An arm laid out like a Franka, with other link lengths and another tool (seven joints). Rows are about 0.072 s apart.
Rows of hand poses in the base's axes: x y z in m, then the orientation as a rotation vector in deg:
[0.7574 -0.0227 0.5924 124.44 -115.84 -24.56]
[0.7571 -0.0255 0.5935 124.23 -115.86 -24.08]
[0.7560 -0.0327 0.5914 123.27 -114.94 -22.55]
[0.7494 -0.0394 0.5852 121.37 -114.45 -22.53]
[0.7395 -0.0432 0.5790 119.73 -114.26 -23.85]
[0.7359 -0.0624 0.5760 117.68 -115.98 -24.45]
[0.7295 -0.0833 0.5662 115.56 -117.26 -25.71]
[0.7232 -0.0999 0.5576 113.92 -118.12 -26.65]
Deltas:
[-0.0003 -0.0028 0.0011 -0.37 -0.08 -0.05]
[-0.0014 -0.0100 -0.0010 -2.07 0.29 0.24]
[-0.0080 -0.0167 -0.0072 -3.31 1.58 -0.15]
[-0.0179 -0.0205 -0.0134 -3.55 3.11 -0.72]
[-0.0215 -0.0397 -0.0164 -3.67 3.64 -2.52]
[-0.0279 -0.0606 -0.0262 -3.59 4.67 -4.14]
[-0.0342 -0.0772 -0.0348 -3.58 5.49 -5.33]

